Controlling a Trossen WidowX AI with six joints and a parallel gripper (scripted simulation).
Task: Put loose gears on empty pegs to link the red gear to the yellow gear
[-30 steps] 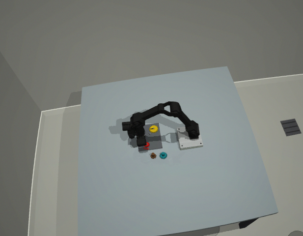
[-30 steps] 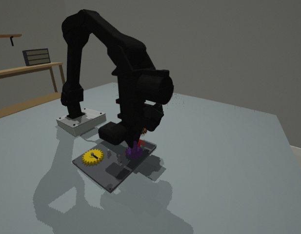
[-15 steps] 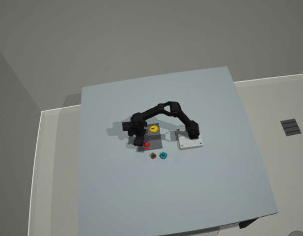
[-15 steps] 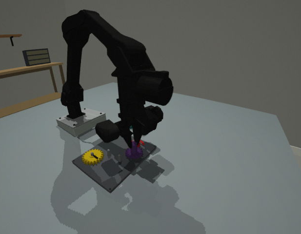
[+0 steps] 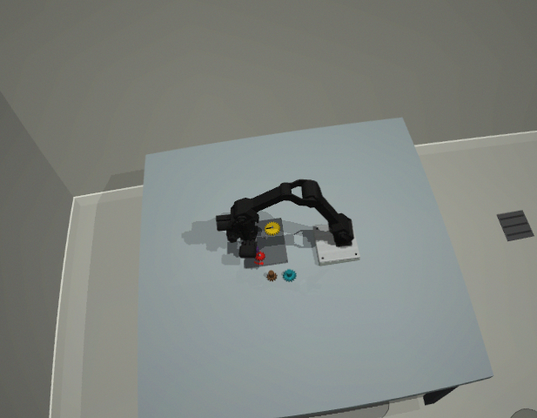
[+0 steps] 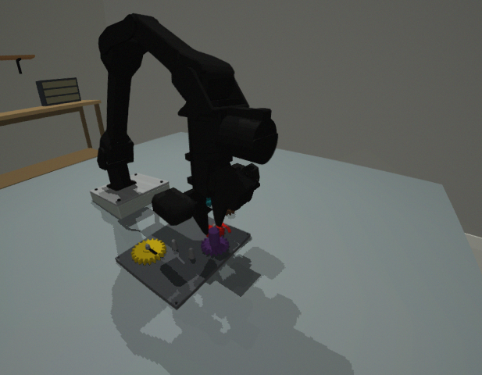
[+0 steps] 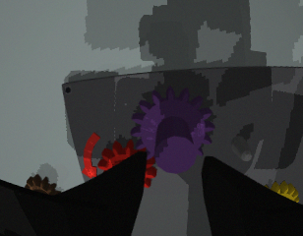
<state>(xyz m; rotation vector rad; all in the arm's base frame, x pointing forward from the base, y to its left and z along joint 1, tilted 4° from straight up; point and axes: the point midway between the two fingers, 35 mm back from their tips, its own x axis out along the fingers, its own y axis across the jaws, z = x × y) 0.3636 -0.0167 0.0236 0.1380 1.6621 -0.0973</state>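
Now: gripper tip 2 cm above the purple gear. The rest, counted from my gripper tip: red gear: 2 cm behind, 3 cm to the left, 3 cm below; red arrow: 2 cm behind, 6 cm to the left, 4 cm below; yellow gear: 9 cm behind, 9 cm to the right, 3 cm below.
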